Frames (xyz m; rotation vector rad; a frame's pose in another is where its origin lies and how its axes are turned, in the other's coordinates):
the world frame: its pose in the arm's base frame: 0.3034 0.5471 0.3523 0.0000 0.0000 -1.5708
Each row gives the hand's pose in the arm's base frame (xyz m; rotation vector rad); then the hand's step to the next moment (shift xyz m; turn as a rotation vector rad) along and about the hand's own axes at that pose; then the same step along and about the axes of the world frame.
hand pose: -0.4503 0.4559 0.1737 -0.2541 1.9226 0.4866
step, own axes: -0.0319 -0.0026 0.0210 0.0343 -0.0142 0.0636
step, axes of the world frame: -0.0055 0.0310 0.0218 -0.0174 0.0450 -0.0557
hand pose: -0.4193 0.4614 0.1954 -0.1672 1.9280 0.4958
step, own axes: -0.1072 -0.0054 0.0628 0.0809 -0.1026 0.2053
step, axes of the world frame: -0.0092 0.0985 0.0754 -0.0016 0.1765 -0.1675
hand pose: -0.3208 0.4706 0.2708 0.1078 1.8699 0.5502
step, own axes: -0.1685 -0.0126 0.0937 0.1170 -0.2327 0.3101
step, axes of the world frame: 0.0376 0.1497 0.1162 0.0683 0.2832 -0.2813
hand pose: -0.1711 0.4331 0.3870 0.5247 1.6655 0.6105
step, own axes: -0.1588 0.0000 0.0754 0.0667 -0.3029 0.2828
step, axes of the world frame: 0.0941 0.1017 0.1082 0.1568 0.2644 -0.2858
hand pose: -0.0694 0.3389 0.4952 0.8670 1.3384 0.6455
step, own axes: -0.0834 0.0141 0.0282 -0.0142 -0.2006 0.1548
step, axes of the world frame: 0.0654 0.0170 0.0582 0.1465 0.1347 -0.1574
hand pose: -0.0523 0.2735 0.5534 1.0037 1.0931 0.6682
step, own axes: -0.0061 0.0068 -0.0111 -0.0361 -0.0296 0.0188
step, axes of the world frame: -0.0013 -0.0123 0.0073 0.0491 0.0044 -0.0100
